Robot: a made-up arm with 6 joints.
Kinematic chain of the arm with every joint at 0, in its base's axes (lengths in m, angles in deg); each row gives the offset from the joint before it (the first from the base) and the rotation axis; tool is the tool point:
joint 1: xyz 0 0 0.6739 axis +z
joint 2: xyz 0.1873 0 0 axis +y
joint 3: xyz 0 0 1.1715 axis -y
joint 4: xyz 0 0 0.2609 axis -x
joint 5: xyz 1.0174 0 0 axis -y
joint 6: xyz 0.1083 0 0 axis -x
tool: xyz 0 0 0
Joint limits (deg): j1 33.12..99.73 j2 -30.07..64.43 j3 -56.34..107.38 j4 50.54..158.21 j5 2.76..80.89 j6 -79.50..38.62
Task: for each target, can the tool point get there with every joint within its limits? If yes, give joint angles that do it. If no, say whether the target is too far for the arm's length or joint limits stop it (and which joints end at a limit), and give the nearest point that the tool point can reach.
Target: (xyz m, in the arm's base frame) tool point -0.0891 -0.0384 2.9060
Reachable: yes | joints 72.90 -2.47 87.74 131.37 65.44 -1.80
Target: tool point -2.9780 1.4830 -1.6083
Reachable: no: too far | nearest point -0.3455 1.4853 0.1036 | short by 3.140 m
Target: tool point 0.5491 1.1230 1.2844
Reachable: yes | joints 61.51 4.40 -36.48 131.23 40.62 7.22
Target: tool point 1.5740 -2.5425 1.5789
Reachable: no: too far | nearest point 0.2331 -1.3886 2.2537 | short by 1.893 m
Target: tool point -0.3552 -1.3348 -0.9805
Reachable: no: joint limits stop it (at a limit: joint 1, joint 2, joint 3, joint 4) | nearest point 0.7193 0.4848 0.1005 | short by 2.374 m
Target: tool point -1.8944 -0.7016 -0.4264
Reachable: no: joint limits stop it (at a limit: joint 1, joint 2, joint 3) | nearest point -0.2366 0.8620 0.1455 | short by 2.350 m
